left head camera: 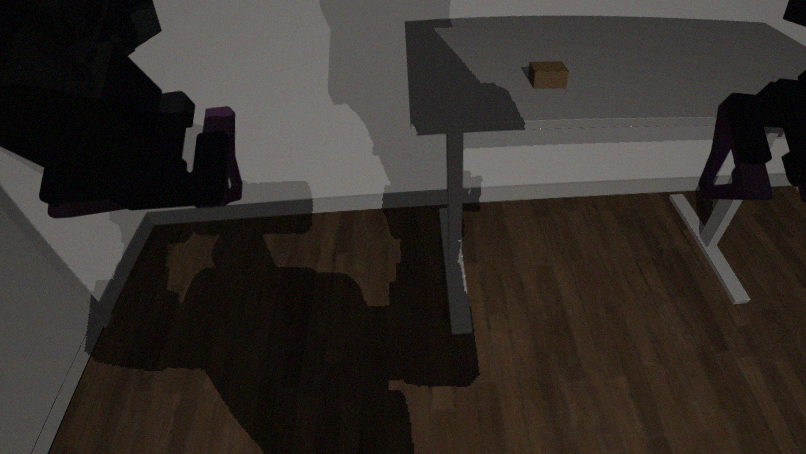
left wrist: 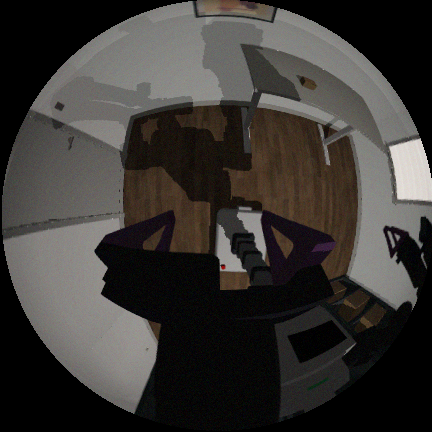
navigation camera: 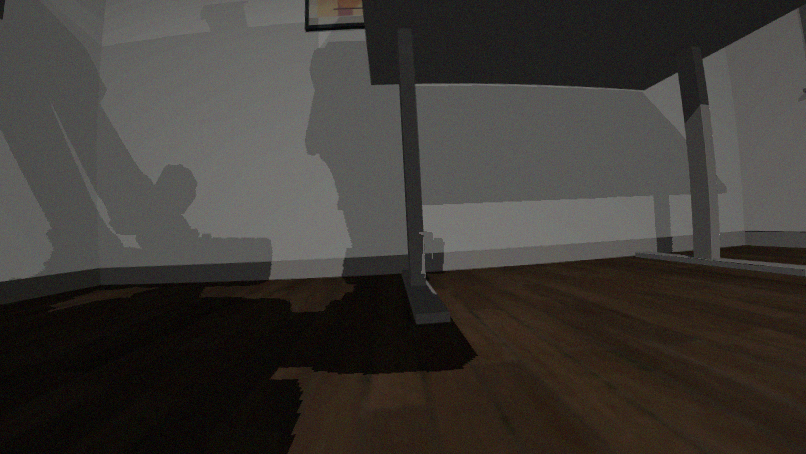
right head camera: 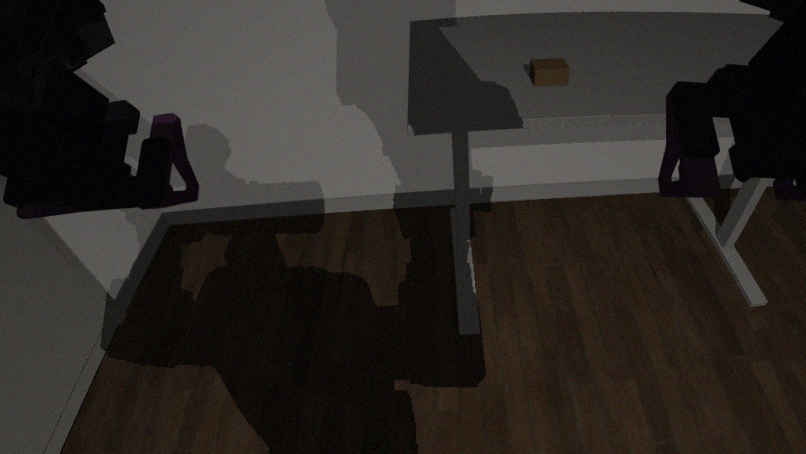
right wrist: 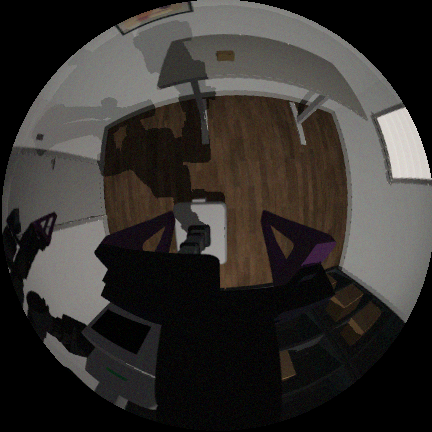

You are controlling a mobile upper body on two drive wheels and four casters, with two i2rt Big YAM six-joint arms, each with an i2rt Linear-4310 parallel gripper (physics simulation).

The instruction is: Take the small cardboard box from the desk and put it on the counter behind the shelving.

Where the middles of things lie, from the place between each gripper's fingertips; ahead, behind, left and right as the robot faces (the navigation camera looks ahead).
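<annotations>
The brown cardboard box (right head camera: 543,72) is 30 cm below my right hand, 83 cm ahead of it and 4 cm to the right of it. As for my left hand, it is 300 mm above the brown cardboard box, 820 mm short of it and 500 mm to the left of it.
</annotations>
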